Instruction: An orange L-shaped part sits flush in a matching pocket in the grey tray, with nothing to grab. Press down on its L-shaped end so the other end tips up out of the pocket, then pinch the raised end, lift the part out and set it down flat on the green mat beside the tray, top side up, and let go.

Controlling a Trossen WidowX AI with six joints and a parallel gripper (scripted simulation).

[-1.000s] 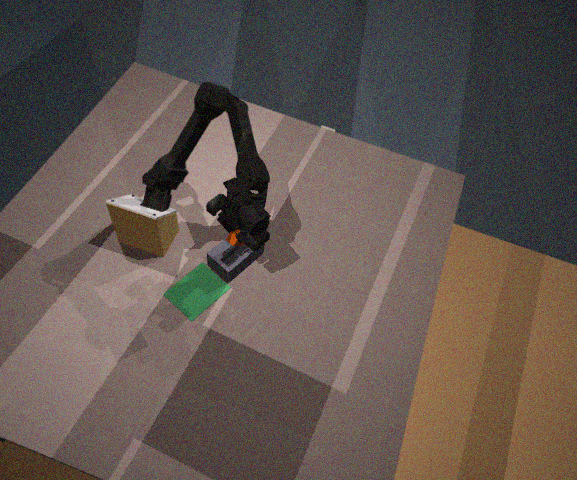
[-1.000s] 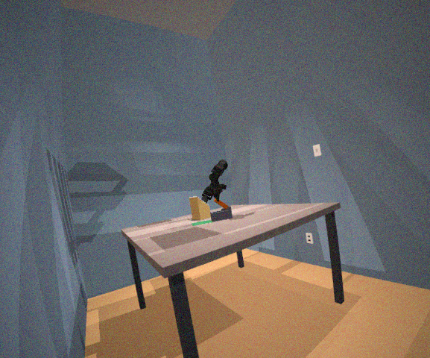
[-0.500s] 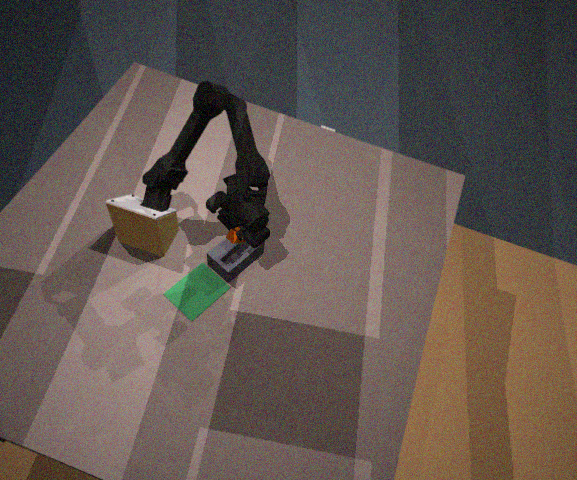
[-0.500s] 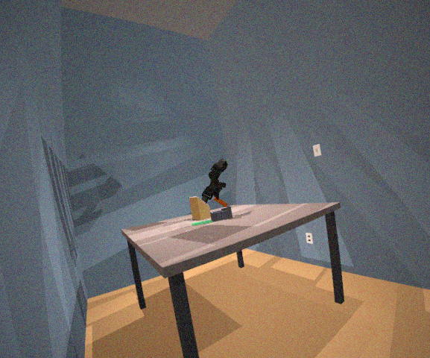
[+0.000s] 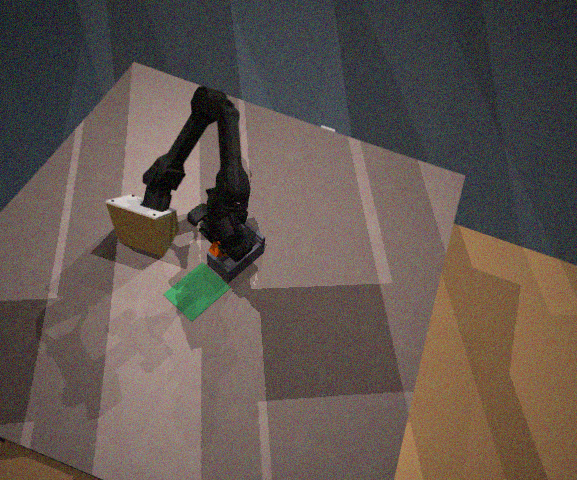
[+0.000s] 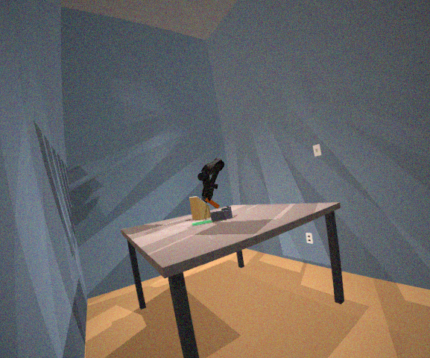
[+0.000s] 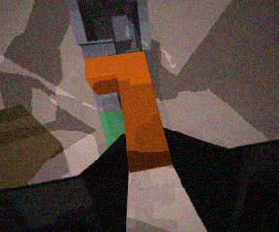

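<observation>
Now: the green mat 50 mm behind my gripper tip, 70 mm to the right of it and 170 mm below it. Also, from my gripper tip: orange L-shaped part: 40 mm to the left, 30 mm below.
</observation>
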